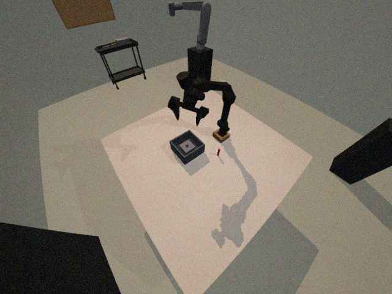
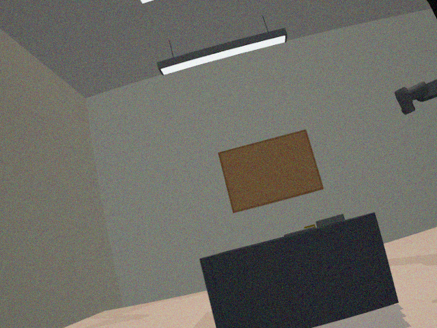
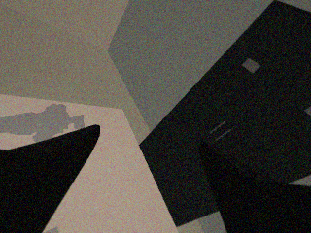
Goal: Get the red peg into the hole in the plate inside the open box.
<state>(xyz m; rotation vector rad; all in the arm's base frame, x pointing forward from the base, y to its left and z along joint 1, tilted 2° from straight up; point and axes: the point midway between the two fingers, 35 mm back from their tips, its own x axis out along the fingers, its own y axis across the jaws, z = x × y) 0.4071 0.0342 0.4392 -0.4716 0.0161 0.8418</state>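
My gripper tip is now 25 cm past the red peg, 4 cm to the right of it and 44 cm above it. Round my gripper tip: dark box (11 cm behind, 16 cm to the right, 45 cm below).
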